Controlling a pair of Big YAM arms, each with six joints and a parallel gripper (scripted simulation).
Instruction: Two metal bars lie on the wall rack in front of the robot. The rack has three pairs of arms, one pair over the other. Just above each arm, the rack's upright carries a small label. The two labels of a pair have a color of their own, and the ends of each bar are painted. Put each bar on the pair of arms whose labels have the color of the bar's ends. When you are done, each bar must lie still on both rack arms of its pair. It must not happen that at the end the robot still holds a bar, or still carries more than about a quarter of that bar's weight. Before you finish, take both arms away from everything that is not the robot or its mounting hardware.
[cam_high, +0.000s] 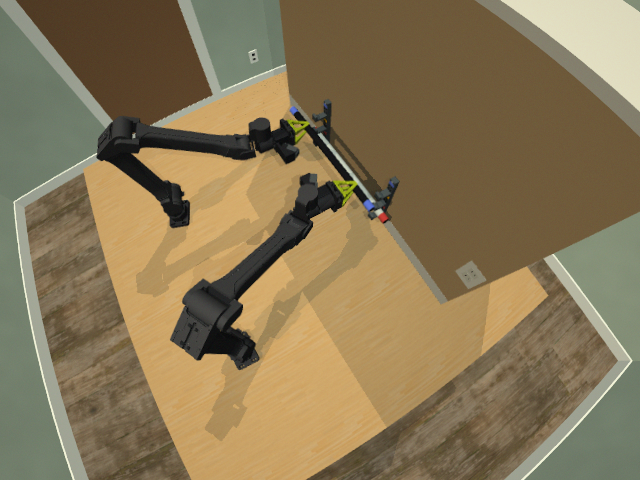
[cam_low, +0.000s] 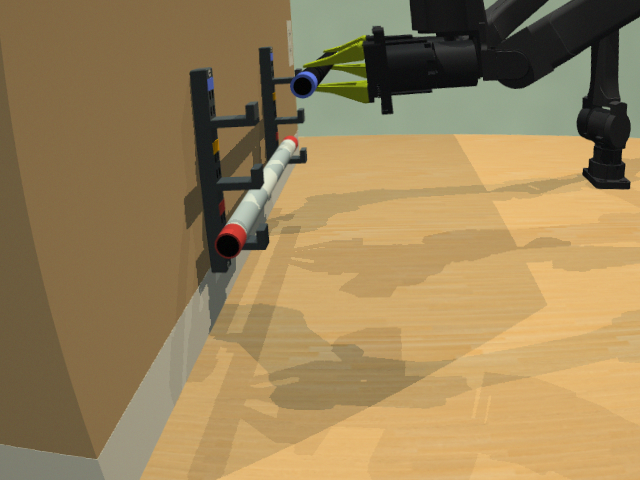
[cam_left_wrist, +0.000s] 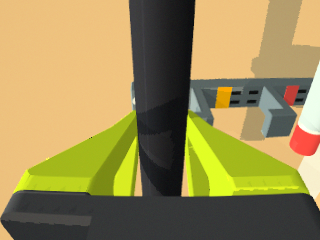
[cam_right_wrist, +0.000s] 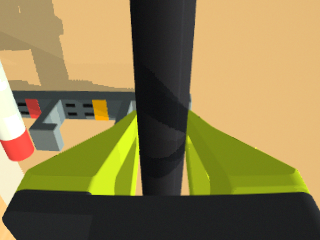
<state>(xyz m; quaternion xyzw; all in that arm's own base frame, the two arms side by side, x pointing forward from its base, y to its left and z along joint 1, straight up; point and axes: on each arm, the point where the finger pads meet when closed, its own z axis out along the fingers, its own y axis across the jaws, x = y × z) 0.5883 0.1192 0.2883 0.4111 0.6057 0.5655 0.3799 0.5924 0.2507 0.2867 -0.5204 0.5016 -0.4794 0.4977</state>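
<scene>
Now: left hand 15 cm to the left of the black bar. Round my left hand: grey baseboard (25 cm below, 18 cm to the right, 13 cm ahead); then brown wall (28 cm ahead, 18 cm to the right, 16 cm above).
</scene>
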